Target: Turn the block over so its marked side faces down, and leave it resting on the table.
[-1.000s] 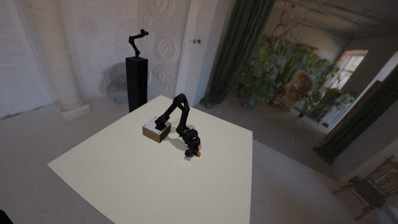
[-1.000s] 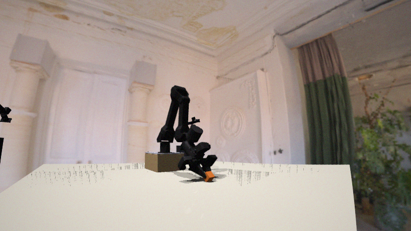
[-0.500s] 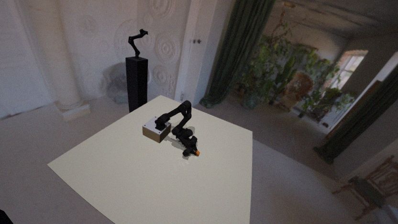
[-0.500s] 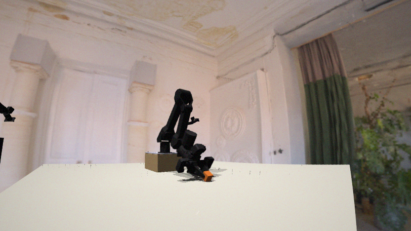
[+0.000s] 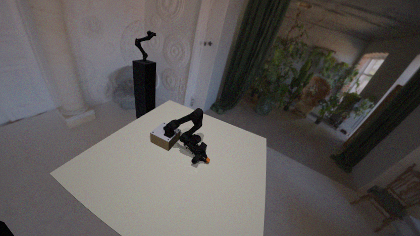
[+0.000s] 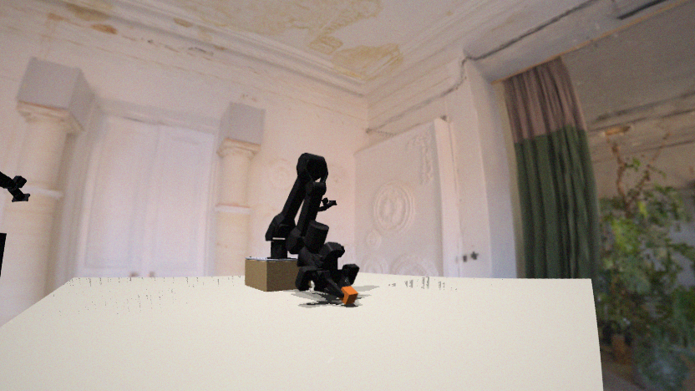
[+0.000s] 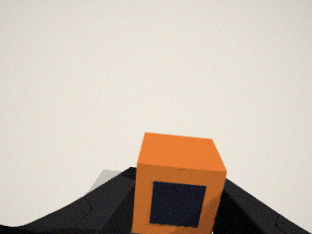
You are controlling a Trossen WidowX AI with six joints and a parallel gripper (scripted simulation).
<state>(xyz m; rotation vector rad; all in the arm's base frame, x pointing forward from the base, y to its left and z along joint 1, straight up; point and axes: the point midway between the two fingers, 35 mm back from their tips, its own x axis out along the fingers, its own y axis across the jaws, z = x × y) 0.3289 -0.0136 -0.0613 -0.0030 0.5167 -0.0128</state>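
The block is 1 cm behind my gripper tip.
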